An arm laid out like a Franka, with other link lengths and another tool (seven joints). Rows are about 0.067 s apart.
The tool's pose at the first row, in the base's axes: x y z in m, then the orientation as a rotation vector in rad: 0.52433, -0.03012, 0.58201, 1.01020, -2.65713, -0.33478
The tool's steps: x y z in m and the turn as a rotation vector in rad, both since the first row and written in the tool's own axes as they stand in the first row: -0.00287, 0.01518, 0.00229, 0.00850, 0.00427, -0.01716; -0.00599, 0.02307, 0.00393, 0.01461, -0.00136, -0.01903; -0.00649, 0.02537, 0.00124, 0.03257, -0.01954, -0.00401; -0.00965, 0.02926, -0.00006, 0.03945, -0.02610, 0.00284; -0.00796, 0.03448, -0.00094, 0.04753, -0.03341, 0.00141; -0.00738, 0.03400, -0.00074, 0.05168, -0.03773, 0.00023; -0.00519, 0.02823, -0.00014, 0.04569, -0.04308, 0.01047; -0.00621, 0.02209, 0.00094, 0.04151, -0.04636, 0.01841; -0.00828, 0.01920, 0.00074, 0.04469, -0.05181, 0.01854; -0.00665, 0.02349, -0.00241, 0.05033, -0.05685, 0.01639; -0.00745, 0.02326, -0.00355, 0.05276, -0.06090, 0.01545; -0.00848, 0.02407, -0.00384, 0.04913, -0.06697, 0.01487; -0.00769, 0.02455, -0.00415, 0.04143, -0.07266, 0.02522
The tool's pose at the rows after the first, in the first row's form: 0.51635, -0.01685, 0.58408, 1.03568, -2.64968, -0.32486; 0.51322, -0.00881, 0.58445, 1.04064, -2.65647, -0.32064; 0.51308, -0.00711, 0.58759, 1.02728, -2.68665, -0.30469; 0.51341, -0.00229, 0.58946, 1.02053, -2.69828, -0.29805; 0.50931, 0.00027, 0.59219, 1.02557, -2.70758, -0.29199; 0.50912, -0.00044, 0.59196, 1.02883, -2.71267, -0.28929; 0.51087, -0.00606, 0.58999, 1.01338, -2.71929, -0.29816; 0.51498, -0.00972, 0.58690, 1.00142, -2.72377, -0.30391; 0.51830, -0.01045, 0.58583, 1.00264, -2.73005, -0.30289; 0.51557, -0.00879, 0.59039, 1.00772, -2.73604, -0.29885; 0.51667, -0.00855, 0.59124, 1.01008, -2.74030, -0.29822; 0.51701, -0.00730, 0.59158, 1.01033, -2.74399, -0.30677; 0.51626, -0.00752, 0.59216, 0.99404, -2.75010, -0.31814
